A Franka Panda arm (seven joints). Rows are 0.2 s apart.
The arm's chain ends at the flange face. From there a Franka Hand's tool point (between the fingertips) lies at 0.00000 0.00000 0.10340 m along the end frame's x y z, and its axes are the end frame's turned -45 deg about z.
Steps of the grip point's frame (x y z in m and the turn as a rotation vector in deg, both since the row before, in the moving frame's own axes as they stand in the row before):
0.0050 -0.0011 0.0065 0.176 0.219 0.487
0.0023 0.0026 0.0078 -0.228 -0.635 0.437
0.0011 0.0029 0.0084 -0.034 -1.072 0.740
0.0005 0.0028 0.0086 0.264 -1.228 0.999
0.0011 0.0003 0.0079 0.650 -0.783 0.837
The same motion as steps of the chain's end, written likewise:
0.0027 -0.0038 0.0065 0.279 0.030 0.487
0.0040 -0.0009 0.0078 -0.610 -0.288 0.437
0.0042 -0.0001 0.0084 -0.782 -0.734 0.740
0.0042 0.0004 0.0086 -0.682 -1.055 0.999
0.0028 -0.0007 0.0079 -0.094 -1.013 0.837

